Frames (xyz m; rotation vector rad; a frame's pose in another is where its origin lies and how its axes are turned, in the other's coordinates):
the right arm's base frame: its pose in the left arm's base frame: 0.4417 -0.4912 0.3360 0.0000 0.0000 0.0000
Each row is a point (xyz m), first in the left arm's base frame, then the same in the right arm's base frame.
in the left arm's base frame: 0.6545 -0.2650 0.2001
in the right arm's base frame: 0.2128 0.2262 -0.1359
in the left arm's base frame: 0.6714 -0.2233 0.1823
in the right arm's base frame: 0.2297 0.2679 -0.1537
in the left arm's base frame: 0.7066 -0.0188 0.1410
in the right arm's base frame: 0.2649 0.4724 -0.1950
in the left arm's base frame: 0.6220 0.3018 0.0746
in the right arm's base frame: 0.1803 0.7930 -0.2614
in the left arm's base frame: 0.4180 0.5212 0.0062
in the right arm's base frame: -0.0237 1.0124 -0.3298
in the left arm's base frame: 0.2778 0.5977 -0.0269
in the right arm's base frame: -0.1639 1.0889 -0.3629
